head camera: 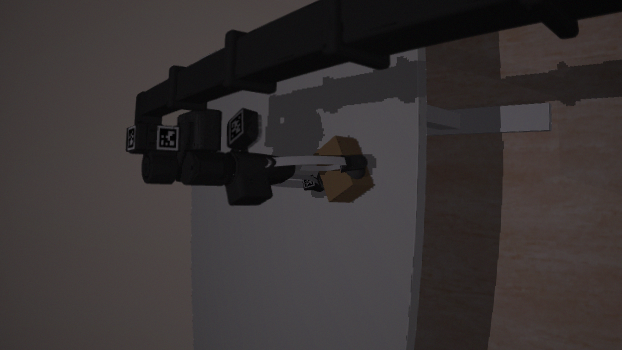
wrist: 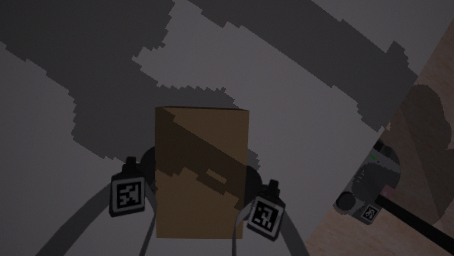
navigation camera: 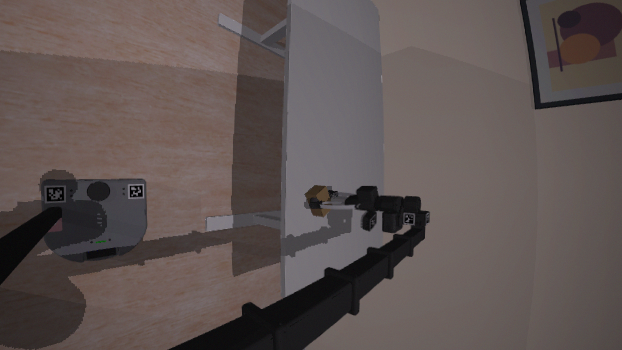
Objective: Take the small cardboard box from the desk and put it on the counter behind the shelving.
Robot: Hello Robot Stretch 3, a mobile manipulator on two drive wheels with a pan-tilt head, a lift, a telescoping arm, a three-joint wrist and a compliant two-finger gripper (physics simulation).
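Pixels of known places: gripper, fingertip midpoint: (head camera: 348, 174) (navigation camera: 316, 198); robot's base, origin of the base link: (navigation camera: 98, 190).
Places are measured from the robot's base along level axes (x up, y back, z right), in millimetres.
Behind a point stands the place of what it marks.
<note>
The small cardboard box (head camera: 350, 187) {x 770, y 2, z 558 mm} (navigation camera: 317, 194) {x 772, y 5, z 558 mm} (wrist: 200, 215) is brown and sits on the grey-white desk (head camera: 300, 275) {x 720, y -170, z 740 mm} (navigation camera: 335, 125) {x 720, y -265, z 739 mm} (wrist: 300, 135), near the edge on the robot's side. My gripper (head camera: 337, 175) {x 739, y 23, z 592 mm} (navigation camera: 325, 198) {x 739, y 23, z 592 mm} (wrist: 203, 174) {x 739, y 23, z 592 mm} is shut on the box, with one dark rubber fingertip against each of two opposite sides. In the wrist view the box stands between both fingertips, with its top face toward the camera. Part of it is hidden by a finger in the head view. Whether its underside touches the desk cannot be told. The counter and the shelving do not show.
My extended arm (head camera: 290, 55) {x 1094, y 90, z 295 mm} (navigation camera: 315, 295) {x 1080, y 85, z 186 mm} reaches across over the desk. My base (navigation camera: 125, 215) {x 160, y 97, z 89 mm} (wrist: 362, 200) stands on the wooden floor beside the desk. A desk leg (head camera: 525, 117) (navigation camera: 240, 222) reaches out toward the base. A wall (navigation camera: 450, 150) {x 1075, y -184, z 1270 mm} with a framed picture (navigation camera: 580, 50) {x 1623, y -570, z 1262 mm} is behind the desk.
</note>
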